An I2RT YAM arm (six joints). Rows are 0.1 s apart.
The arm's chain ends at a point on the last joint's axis. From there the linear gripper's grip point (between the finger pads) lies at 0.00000 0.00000 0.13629 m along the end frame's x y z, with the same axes.
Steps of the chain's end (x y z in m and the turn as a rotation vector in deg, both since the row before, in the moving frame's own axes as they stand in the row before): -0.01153, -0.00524, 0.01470, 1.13, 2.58, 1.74; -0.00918, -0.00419, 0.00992, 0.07, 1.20, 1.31; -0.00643, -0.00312, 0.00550, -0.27, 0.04, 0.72; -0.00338, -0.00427, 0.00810, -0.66, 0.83, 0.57; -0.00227, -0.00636, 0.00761, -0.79, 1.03, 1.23; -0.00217, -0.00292, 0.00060, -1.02, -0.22, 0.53; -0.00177, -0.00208, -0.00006, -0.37, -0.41, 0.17; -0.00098, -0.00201, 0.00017, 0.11, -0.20, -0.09; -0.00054, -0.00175, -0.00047, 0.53, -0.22, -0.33; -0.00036, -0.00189, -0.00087, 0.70, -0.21, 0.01; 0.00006, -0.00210, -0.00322, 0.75, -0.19, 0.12
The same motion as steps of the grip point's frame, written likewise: -0.00536, -0.00783, 0.01454, 1.13, 2.58, 1.74; -0.00632, -0.00432, 0.00989, 0.07, 1.20, 1.31; -0.00634, -0.00248, 0.00550, -0.27, 0.04, 0.72; -0.00141, -0.00269, 0.00808, -0.66, 0.83, 0.57; 0.00016, -0.00445, 0.00758, -0.79, 1.03, 1.23; -0.00270, -0.00050, 0.00058, -1.02, -0.22, 0.53; -0.00275, -0.00120, -0.00007, -0.37, -0.41, 0.17; -0.00146, -0.00227, 0.00017, 0.11, -0.20, -0.09; -0.00107, -0.00301, -0.00048, 0.53, -0.22, -0.33; -0.00086, -0.00356, -0.00088, 0.70, -0.21, 0.01; -0.00039, -0.00388, -0.00323, 0.75, -0.19, 0.12
